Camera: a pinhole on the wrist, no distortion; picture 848 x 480 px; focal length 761.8 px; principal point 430.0 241.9 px. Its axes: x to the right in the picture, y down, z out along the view. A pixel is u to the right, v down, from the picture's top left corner.
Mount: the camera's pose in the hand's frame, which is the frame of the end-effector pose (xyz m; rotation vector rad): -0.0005 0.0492 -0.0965 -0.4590 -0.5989 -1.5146
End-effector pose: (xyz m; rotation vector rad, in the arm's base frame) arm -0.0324 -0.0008 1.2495 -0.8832 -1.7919 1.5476
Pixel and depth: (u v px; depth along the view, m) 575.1 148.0 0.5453
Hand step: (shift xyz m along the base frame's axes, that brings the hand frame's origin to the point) -0.2100 -0.2893 -0.3590
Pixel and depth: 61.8 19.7 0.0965
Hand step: 0.0769 0.0176 -0.1375
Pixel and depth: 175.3 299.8 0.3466
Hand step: -0.0490 -0.0238 -0.3671
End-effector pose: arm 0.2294 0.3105 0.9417 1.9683 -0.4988 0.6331
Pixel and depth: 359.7 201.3 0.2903
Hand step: -0.1517 -0.2076 0.1035
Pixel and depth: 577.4 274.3 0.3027
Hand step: -0.0844 -0.2419 0.0531
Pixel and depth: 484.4 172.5 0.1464
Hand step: -0.0924 -0.0769 0.0649
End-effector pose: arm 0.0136 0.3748 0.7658 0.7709 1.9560 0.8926
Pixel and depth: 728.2 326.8 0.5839
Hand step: 0.4764 0.2902 -0.0156
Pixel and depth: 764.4 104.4 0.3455
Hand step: 0.2973 0.0850 0.0538
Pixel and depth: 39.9 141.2 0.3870
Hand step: 0.1819 0.2137 0.3610
